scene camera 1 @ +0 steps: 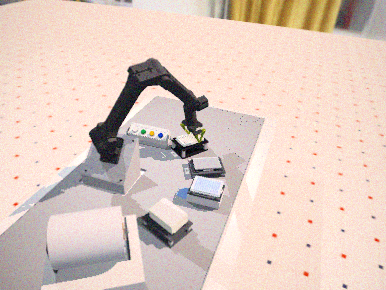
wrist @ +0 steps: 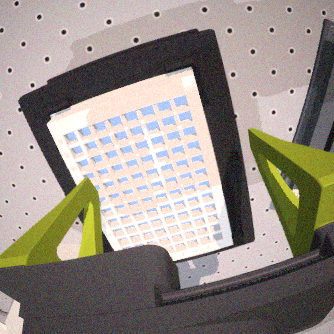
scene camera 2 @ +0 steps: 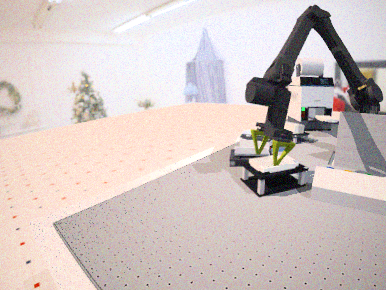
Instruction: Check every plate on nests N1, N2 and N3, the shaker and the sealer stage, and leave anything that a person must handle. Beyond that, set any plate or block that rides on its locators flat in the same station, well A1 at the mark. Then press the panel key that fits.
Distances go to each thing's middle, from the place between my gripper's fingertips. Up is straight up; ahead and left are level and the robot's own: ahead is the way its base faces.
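Labels:
Here is the lidded plate (scene camera 1: 169, 216), and my hand is 10 mm above it, 550 mm to the left of it and 50 mm short of it.

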